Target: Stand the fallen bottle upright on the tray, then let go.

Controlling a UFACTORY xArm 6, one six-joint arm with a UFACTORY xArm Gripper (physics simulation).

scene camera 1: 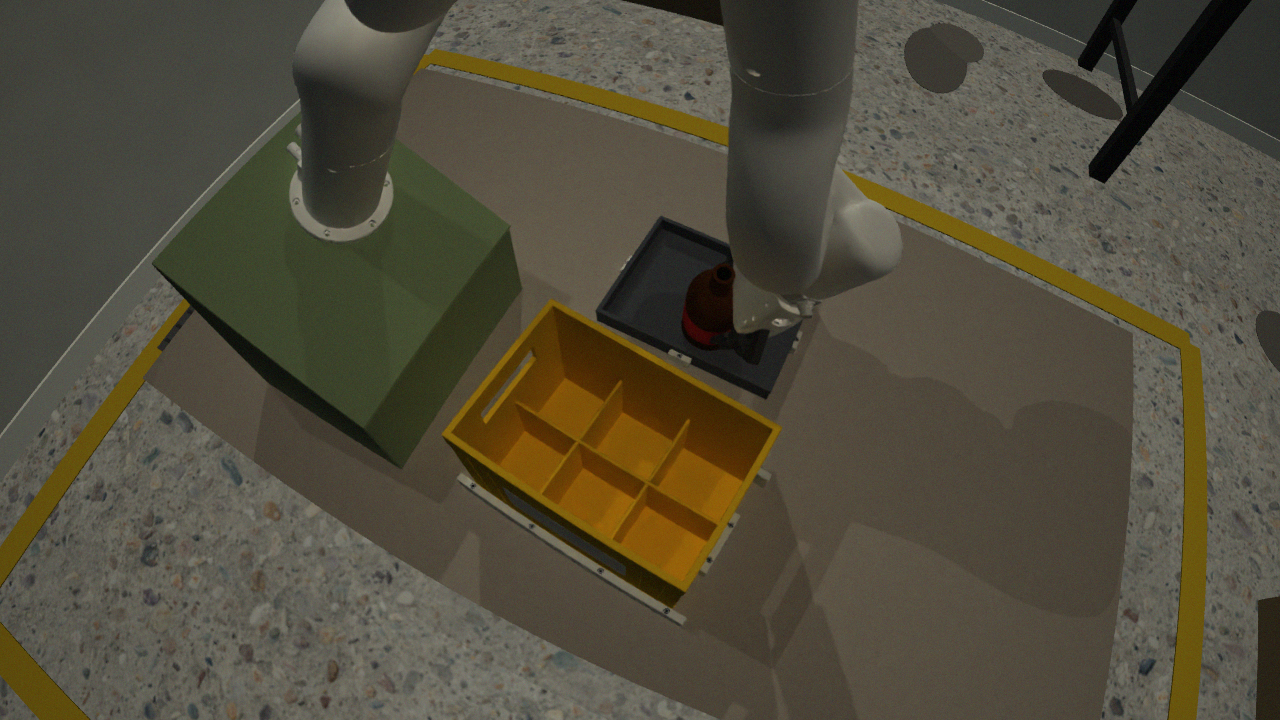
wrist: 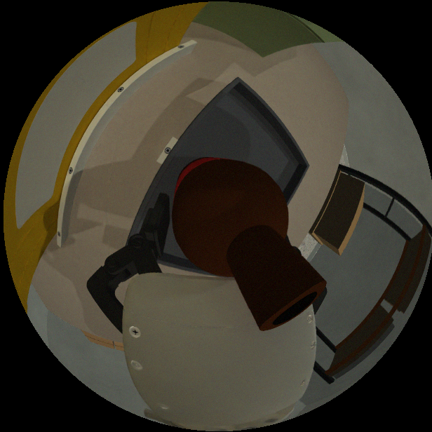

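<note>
The dark brown bottle with a red label stands upright, as far as the views show, on the dark grey tray. It is near the tray's crate-side edge, with its open neck up. My gripper is open, low over the tray, with its fingers on either side of the bottle and not closed on it. In the wrist view the bottle hides most of the right finger, and its neck rises in front of the gripper's pale housing. In the scene view the gripper covers part of the bottle's side.
A yellow crate with several compartments stands beside the tray, bordered by pale strips. A green block carries the arm's base. Black frame legs stand at the upper right of the scene view.
</note>
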